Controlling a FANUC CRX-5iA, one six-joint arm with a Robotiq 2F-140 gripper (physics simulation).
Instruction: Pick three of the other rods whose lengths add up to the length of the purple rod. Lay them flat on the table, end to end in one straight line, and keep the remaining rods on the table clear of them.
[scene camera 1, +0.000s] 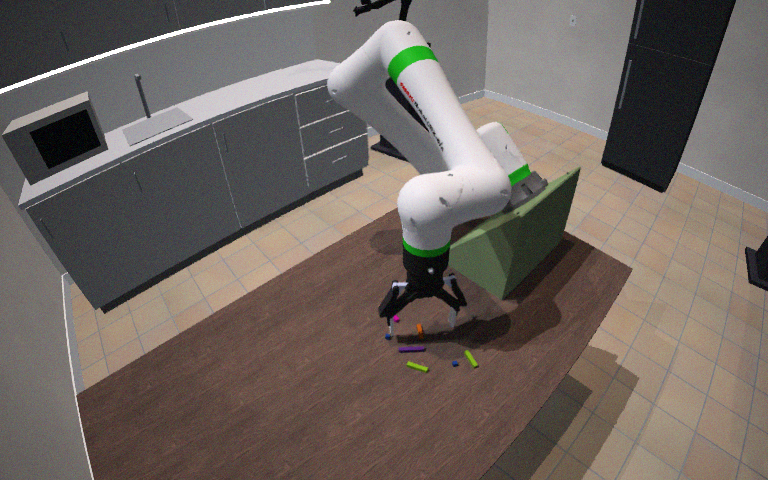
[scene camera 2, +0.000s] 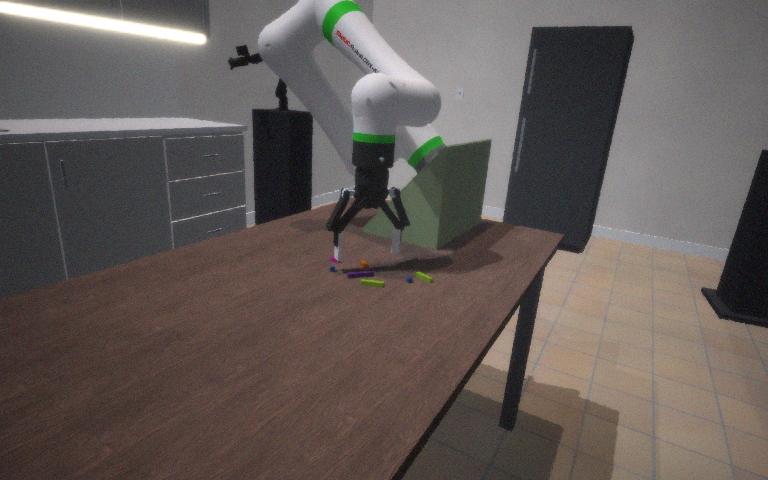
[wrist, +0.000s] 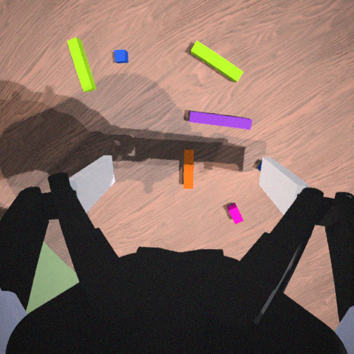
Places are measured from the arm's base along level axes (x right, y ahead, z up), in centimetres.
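Pixels of known places: gripper, between the fingertips: (scene camera 1: 421, 327) (scene camera 2: 367, 256); arm's base, origin of its link: (scene camera 1: 524, 201).
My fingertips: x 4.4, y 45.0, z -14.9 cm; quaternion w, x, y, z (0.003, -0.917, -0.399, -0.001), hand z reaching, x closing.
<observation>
For each thing: its top centre in the pictures, then the offset to it from my fingertips. Level surfaces: height alone.
- orange rod, centre of its top: (scene camera 2: 364, 263) (scene camera 1: 420, 330) dy -0.3, dx +0.7, dz -2.0 cm
- purple rod, centre of its top: (scene camera 2: 360, 272) (scene camera 1: 411, 348) dy +5.4, dx -1.0, dz -2.0 cm
- short magenta rod, centre of its top: (scene camera 1: 395, 317) dy +0.1, dx +8.4, dz -2.0 cm
- second blue cube, centre of its top: (scene camera 2: 332, 267) (scene camera 1: 387, 335) dy +5.8, dx +6.0, dz -2.0 cm
- brown wooden table, height of its surface: dz -3.0 cm
My gripper (scene camera 1: 421, 332) (scene camera 2: 366, 255) (wrist: 185, 169) is open above the table, its fingertips on either side of the orange rod (scene camera 1: 419, 329) (scene camera 2: 364, 264) (wrist: 188, 170). The purple rod (scene camera 1: 411, 349) (scene camera 2: 360, 274) (wrist: 220, 120) lies apart from it. A short magenta rod (scene camera 1: 396, 319) (wrist: 235, 213) lies on the other side. One lime rod (scene camera 1: 417, 366) (scene camera 2: 372, 283) (wrist: 216, 61) and another lime rod (scene camera 1: 471, 358) (scene camera 2: 423, 277) (wrist: 81, 65) lie apart, with a blue cube (scene camera 1: 454, 363) (scene camera 2: 409, 280) (wrist: 121, 56) between them. A second blue cube (scene camera 1: 387, 336) (scene camera 2: 332, 268) is mostly hidden by a fingertip in the wrist view.
The rods lie on the brown wooden table (scene camera 1: 254, 367) (scene camera 2: 226, 350). A green angled stand (scene camera 1: 509, 249) (scene camera 2: 453, 198) (wrist: 52, 280) carries the arm's base behind the gripper. The arm's shadow falls across the orange rod. A grey kitchen counter (scene camera 1: 169, 169) stands beyond the table.
</observation>
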